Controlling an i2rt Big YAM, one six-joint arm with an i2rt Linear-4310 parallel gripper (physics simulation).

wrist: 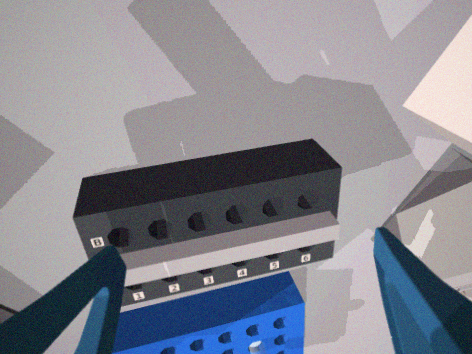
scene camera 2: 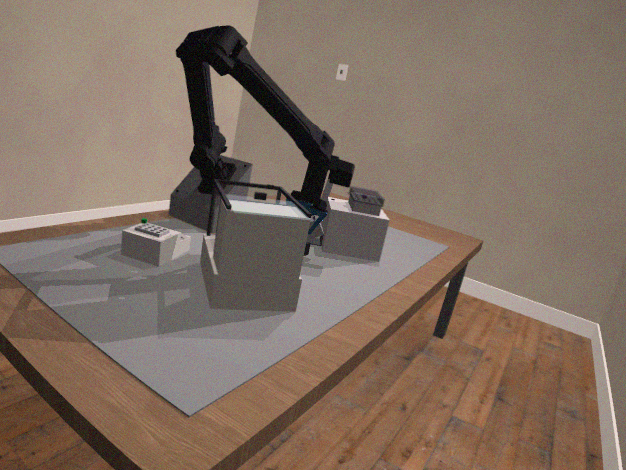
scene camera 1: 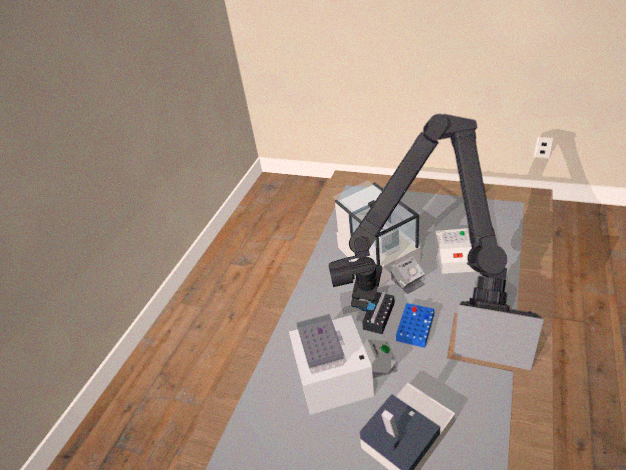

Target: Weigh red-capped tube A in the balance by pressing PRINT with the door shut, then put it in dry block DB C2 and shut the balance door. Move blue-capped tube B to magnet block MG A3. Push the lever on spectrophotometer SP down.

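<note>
Present: a PRINT panel, a green-button box, a white block with grey top and a glass-box balance. The gripper, visible in scene camera 1 and the wrist view, is open and holds nothing.
</note>
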